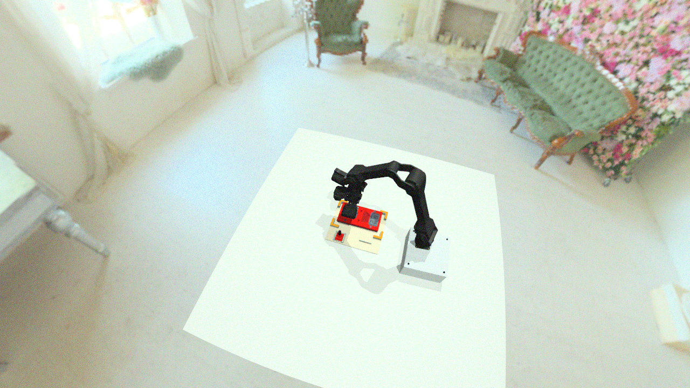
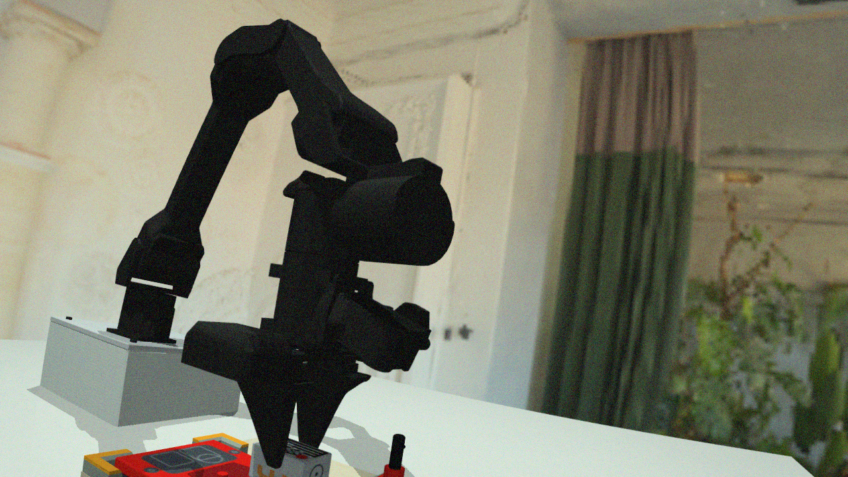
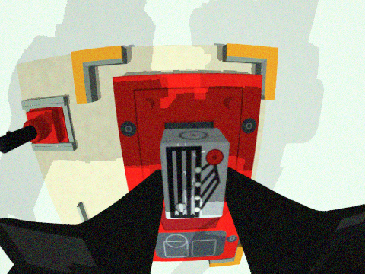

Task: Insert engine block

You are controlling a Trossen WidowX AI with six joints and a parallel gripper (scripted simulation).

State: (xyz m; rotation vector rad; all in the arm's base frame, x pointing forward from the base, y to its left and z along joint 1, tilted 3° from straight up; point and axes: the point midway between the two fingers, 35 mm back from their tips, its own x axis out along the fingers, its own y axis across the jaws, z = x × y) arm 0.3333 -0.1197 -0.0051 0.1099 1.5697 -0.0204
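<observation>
The grey engine block lies 10 mm below my gripper tip. Round my gripper tip: clamp cradle (40 mm to the left, 40 mm below, 30 mm behind).
</observation>
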